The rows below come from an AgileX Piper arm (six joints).
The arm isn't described. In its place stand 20 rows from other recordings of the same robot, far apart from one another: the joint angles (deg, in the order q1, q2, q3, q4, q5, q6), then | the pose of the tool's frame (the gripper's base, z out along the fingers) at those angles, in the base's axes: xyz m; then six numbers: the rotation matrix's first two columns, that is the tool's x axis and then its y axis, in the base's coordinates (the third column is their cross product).
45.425, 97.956, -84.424, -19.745, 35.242, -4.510 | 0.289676 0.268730 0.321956 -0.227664 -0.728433 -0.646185 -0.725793 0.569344 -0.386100
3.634, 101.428, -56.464, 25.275, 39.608, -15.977 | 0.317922 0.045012 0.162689 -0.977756 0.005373 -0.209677 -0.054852 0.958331 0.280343
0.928, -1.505, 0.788, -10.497, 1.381, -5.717 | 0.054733 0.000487 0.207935 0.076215 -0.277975 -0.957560 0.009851 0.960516 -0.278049
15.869, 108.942, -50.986, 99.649, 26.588, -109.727 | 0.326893 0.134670 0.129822 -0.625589 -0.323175 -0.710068 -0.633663 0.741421 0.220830
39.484, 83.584, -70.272, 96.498, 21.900, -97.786 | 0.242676 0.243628 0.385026 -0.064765 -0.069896 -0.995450 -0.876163 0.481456 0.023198
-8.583, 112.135, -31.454, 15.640, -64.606, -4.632 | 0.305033 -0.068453 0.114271 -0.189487 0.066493 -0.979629 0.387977 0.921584 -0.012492
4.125, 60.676, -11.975, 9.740, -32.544, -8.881 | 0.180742 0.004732 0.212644 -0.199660 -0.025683 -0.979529 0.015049 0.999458 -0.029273
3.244, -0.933, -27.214, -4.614, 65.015, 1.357 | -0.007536 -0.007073 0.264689 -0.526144 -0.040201 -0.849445 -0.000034 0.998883 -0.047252
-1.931, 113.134, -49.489, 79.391, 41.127, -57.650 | 0.323750 0.047949 0.100550 -0.946948 0.272700 -0.170071 0.084368 0.721548 0.687205
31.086, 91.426, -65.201, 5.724, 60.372, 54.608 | 0.253498 0.162047 0.244395 -0.898578 0.438751 -0.007481 0.431147 0.885920 0.171051
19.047, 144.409, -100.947, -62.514, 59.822, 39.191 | 0.472111 0.089165 0.060306 -0.913604 -0.372527 -0.162946 -0.122474 0.634261 -0.763357
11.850, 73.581, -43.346, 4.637, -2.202, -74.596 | 0.271295 0.056635 0.282149 0.059029 -0.947535 -0.314154 -0.429305 0.260018 -0.864921
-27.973, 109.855, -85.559, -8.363, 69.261, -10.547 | 0.328690 -0.188584 0.223255 -0.967816 0.251628 0.003925 0.248664 0.958579 -0.138899
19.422, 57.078, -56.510, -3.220, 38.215, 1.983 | 0.192367 0.064473 0.371802 -0.520913 -0.193802 -0.831319 -0.310069 0.950324 -0.027253
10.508, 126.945, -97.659, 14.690, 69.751, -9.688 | 0.421723 0.100242 0.154151 -0.965639 -0.256677 0.040726 -0.239767 0.940330 0.241438
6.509, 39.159, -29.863, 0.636, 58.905, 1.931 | 0.097397 0.011983 0.253172 -0.890803 -0.061957 -0.450145 -0.082556 0.996241 0.026252
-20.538, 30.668, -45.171, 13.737, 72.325, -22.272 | 0.063392 -0.001762 0.334510 -0.770623 -0.033197 -0.636426 -0.027559 0.999444 -0.018762
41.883, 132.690, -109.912, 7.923, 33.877, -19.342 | 0.383926 0.353663 0.177836 -0.412745 -0.665694 -0.621685 -0.812458 0.577626 -0.079114
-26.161, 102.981, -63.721, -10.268, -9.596, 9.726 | 0.363119 -0.175357 0.228327 -0.379654 0.178692 -0.907707 0.413844 0.910327 0.006115
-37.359, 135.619, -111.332, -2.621, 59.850, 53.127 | 0.387252 -0.300165 0.141539 -0.001371 0.989094 -0.147278 0.992030 0.019901 0.124418
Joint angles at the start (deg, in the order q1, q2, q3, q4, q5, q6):
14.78 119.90 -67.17 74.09 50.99 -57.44
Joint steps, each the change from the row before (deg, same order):
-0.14 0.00 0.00 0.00 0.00 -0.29
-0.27 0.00 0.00 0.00 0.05 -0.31
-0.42 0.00 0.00 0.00 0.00 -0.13
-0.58 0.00 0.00 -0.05 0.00 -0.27
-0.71 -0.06 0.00 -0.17 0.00 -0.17
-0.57 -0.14 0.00 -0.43 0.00 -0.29
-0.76 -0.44 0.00 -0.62 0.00 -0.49
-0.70 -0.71 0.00 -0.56 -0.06 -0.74
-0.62 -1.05 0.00 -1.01 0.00 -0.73
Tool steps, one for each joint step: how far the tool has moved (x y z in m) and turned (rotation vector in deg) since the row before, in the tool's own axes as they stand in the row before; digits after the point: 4 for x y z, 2 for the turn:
-0.0002 -0.0006 -0.0007 0.04 -0.10 -0.20
-0.0004 -0.0012 -0.0013 0.04 -0.17 -0.15
-0.0007 -0.0019 -0.0020 0.13 -0.31 0.13
-0.0009 -0.0027 -0.0027 0.20 -0.39 0.05
-0.0011 -0.0031 -0.0036 0.29 -0.44 0.11
-0.0008 -0.0022 -0.0032 0.34 -0.22 -0.32
-0.0014 -0.0018 -0.0054 0.47 -0.42 -0.74
-0.0020 -0.0003 -0.0062 0.48 -0.62 -1.19
-0.0020 0.0014 -0.0072 0.59 -0.45 -1.76

